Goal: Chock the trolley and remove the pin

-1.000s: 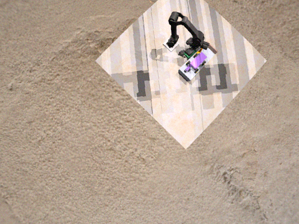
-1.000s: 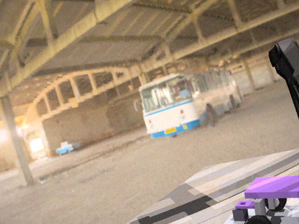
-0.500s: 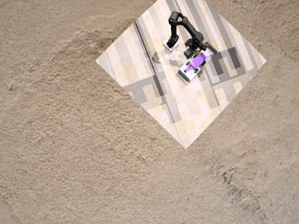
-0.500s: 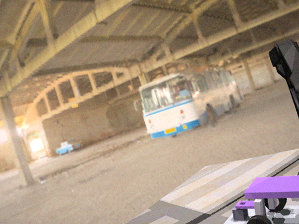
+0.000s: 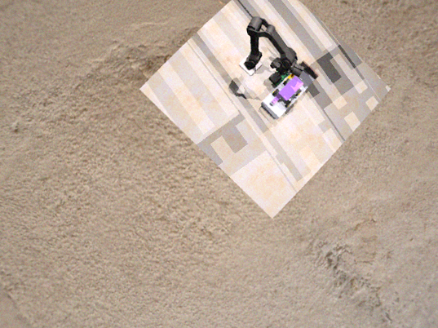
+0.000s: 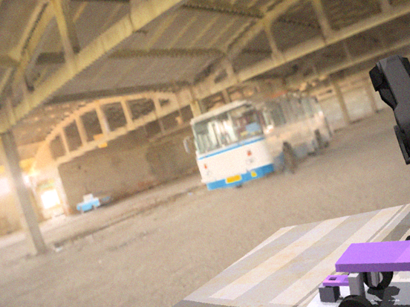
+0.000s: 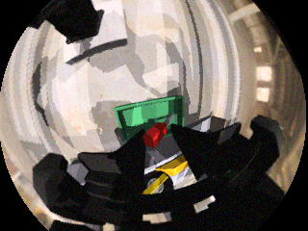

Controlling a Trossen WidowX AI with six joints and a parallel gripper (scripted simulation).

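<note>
My gripper tip is now 1 cm to the right of the red-headed stop pin. Also, from my gripper tip: yellow chock 6 cm ahead, 4 cm above, 3 cm to the left; purple-decked trolley 13 cm ahead, 7 cm above, 6 cm to the right; grey ramp 13 cm ahead, 6 cm to the right, 1 cm above.
</note>
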